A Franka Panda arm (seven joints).
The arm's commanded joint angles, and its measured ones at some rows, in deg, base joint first. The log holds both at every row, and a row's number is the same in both.
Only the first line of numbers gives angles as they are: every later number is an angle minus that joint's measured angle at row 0.
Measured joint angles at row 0:
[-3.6 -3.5 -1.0 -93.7 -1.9 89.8 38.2]
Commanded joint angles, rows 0 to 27:
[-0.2 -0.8 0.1 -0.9 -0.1 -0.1 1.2]
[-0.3 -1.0 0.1 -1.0 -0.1 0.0 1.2]
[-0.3 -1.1 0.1 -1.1 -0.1 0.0 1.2]
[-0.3 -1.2 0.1 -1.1 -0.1 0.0 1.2]
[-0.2 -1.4 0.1 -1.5 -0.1 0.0 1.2]
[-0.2 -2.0 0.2 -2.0 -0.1 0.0 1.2]
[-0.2 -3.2 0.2 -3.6 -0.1 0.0 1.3]
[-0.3 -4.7 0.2 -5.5 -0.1 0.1 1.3]
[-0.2 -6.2 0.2 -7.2 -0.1 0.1 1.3]
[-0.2 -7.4 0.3 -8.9 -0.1 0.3 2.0]
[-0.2 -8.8 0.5 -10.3 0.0 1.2 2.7]
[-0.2 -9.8 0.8 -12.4 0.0 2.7 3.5]
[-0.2 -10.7 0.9 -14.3 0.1 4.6 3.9]
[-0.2 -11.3 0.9 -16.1 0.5 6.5 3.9]
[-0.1 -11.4 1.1 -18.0 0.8 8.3 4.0]
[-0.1 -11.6 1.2 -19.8 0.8 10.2 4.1]
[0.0 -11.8 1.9 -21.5 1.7 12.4 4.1]
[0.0 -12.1 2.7 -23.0 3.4 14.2 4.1]
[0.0 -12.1 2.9 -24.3 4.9 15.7 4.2]
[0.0 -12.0 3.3 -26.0 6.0 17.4 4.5]
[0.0 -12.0 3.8 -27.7 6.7 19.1 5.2]
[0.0 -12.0 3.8 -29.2 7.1 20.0 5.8]
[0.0 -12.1 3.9 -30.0 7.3 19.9 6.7]
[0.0 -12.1 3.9 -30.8 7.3 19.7 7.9]
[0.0 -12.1 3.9 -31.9 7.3 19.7 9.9]
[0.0 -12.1 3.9 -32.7 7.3 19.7 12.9]
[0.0 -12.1 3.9 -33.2 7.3 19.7 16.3]
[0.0 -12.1 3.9 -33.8 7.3 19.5 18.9]
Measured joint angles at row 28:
[0.3 -10.3 3.5 -30.8 6.7 18.5 11.6]
